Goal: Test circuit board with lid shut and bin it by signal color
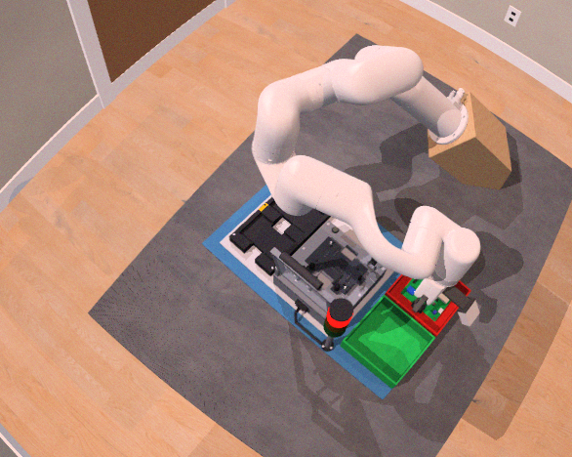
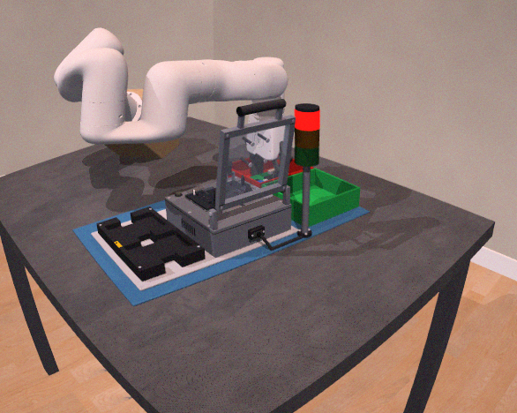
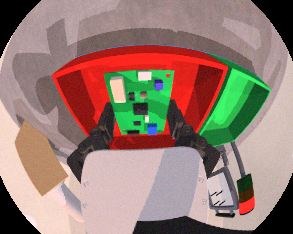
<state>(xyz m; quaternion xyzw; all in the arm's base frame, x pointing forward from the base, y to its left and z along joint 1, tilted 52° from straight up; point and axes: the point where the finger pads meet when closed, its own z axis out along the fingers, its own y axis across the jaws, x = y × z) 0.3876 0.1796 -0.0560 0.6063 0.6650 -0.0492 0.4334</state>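
Now: the red bin 1 cm below my hand. Round my hand: green circuit board: 1 cm below; then green bin: 15 cm ahead, 2 cm to the right, 1 cm below; then black latch hook: 15 cm to the right, 7 cm above, 3 cm ahead.
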